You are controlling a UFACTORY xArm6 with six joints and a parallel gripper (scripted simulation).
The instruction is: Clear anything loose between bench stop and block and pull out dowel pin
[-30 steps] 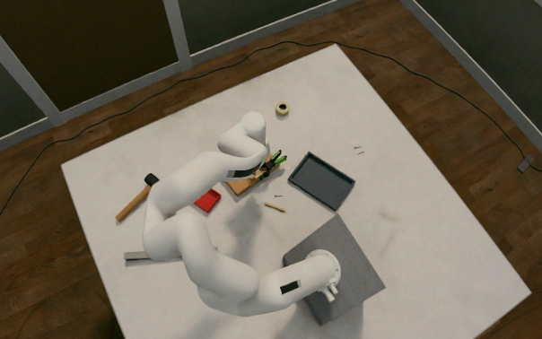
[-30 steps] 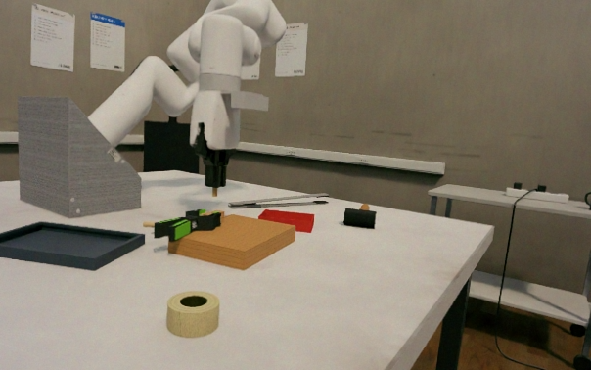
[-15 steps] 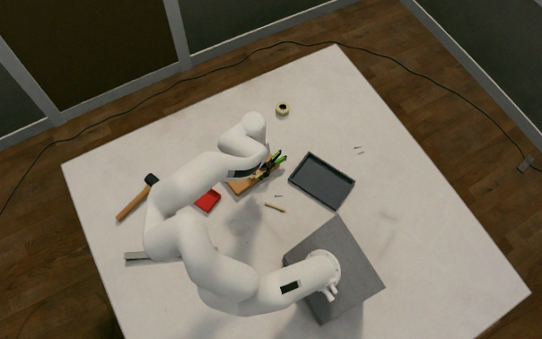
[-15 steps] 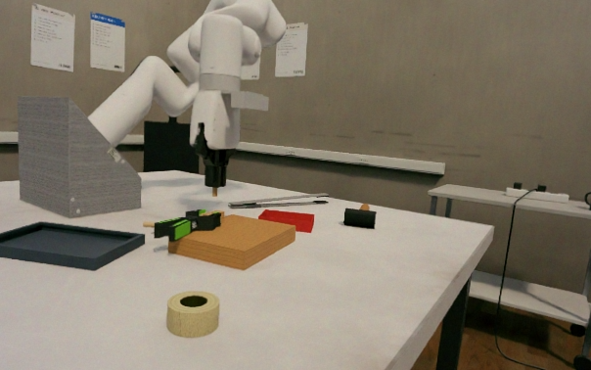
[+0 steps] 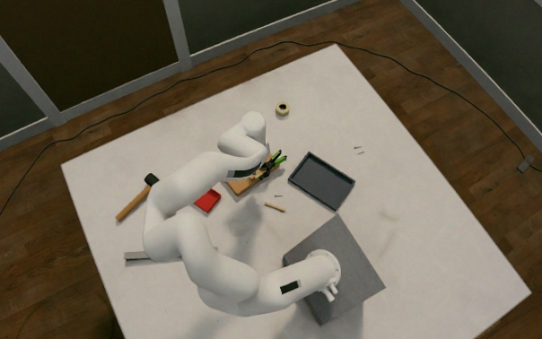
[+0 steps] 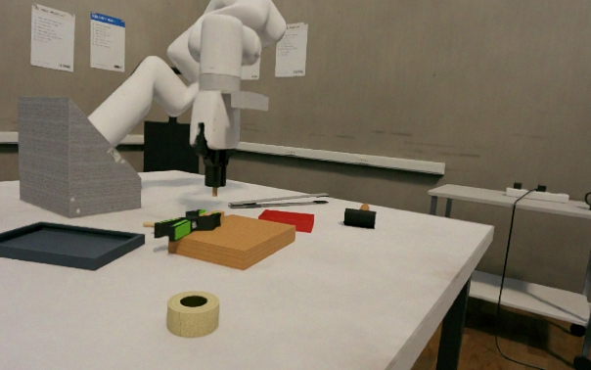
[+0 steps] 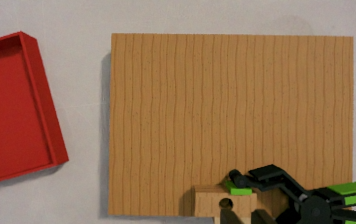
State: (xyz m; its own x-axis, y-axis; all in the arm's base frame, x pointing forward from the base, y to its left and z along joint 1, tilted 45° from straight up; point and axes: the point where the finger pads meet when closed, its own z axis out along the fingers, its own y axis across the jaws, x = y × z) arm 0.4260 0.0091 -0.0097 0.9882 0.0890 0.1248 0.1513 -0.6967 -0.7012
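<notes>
Right now my hand is 20 cm to the right of the red tray, 12 cm above it and 4 cm short of it. The rest, counted from my hand: dowel pin 2 cm below; loose dowel 13 cm behind, 12 cm below, 1 cm to the right; small wooden block 8 cm below.
</notes>
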